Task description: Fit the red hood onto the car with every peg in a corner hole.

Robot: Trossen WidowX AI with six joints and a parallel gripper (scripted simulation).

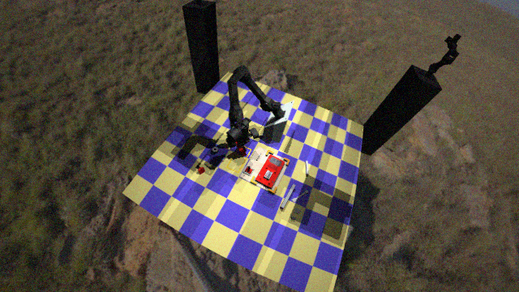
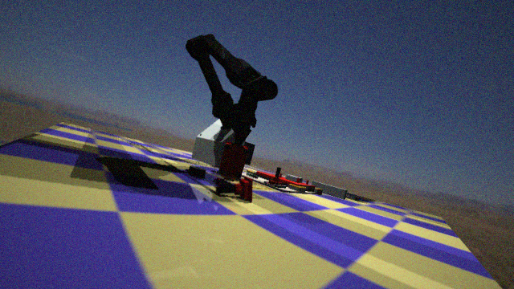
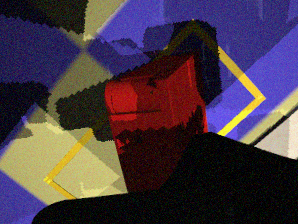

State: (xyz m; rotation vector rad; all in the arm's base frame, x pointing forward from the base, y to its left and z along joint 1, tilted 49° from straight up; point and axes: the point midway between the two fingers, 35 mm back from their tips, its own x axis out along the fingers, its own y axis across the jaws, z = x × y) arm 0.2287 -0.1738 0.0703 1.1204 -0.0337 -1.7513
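My gripper tip is now 3 cm above the red hood and 1 cm short of it.
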